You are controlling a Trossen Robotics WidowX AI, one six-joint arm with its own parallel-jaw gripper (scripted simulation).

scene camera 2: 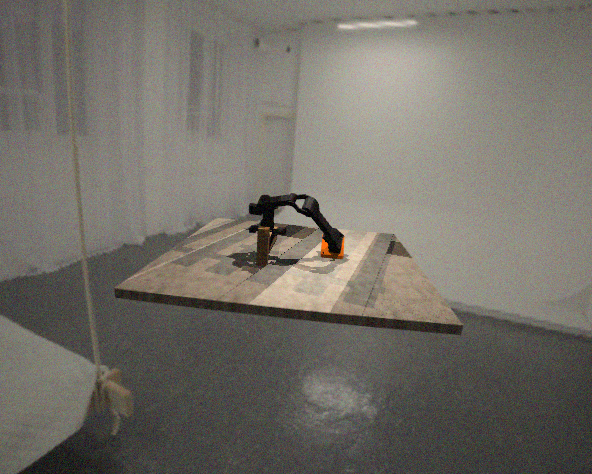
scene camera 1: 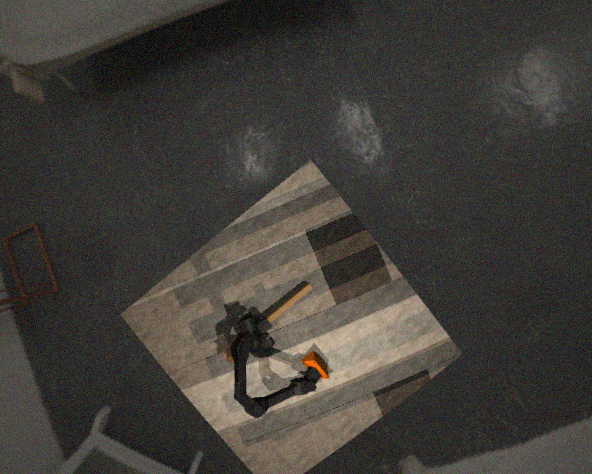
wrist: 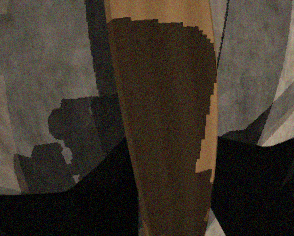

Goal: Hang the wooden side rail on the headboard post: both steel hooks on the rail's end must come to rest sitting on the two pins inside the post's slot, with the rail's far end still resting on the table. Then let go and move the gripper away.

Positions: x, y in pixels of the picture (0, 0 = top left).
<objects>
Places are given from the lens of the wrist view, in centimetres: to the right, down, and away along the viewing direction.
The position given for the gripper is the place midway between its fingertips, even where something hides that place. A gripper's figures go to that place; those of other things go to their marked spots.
gripper (wrist: 154, 136): 0, 1, 9
wooden side rail (wrist: 166, 76): 0, -1, 3
</objects>
